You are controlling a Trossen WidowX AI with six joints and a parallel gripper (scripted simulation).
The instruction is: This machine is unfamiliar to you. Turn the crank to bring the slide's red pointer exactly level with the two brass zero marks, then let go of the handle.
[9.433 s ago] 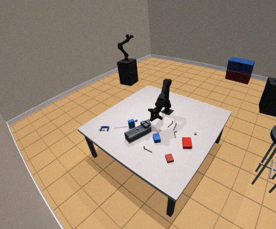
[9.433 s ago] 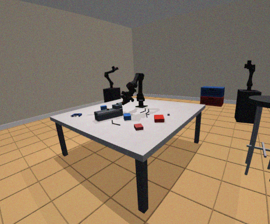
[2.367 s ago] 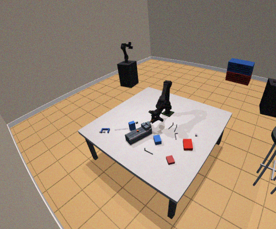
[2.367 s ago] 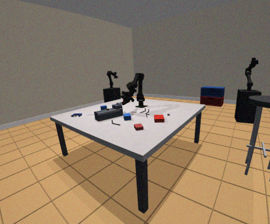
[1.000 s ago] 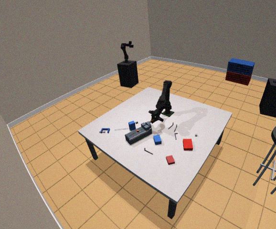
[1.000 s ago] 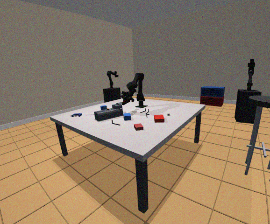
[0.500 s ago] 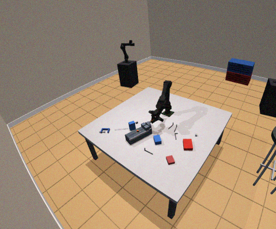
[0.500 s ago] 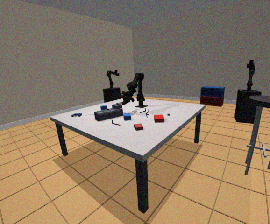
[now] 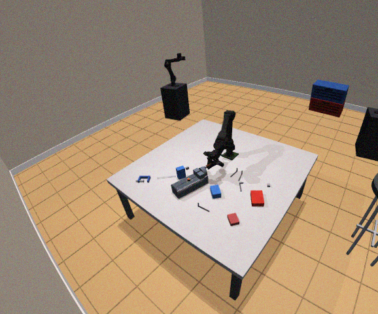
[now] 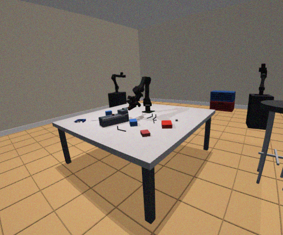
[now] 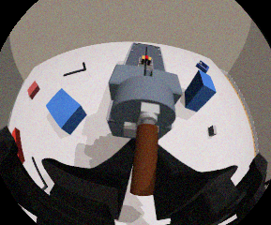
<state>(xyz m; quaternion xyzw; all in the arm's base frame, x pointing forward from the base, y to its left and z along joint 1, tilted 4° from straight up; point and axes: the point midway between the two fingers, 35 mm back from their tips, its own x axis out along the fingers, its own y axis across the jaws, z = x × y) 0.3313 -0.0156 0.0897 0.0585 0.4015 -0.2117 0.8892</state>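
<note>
Right now the brown crank handle is 2 cm behind my gripper tip, 1 cm to the left of it and 3 cm above it. The rest, counted from my gripper tip: red pointer: 15 cm ahead, 7 cm to the right, 1 cm below.
</note>
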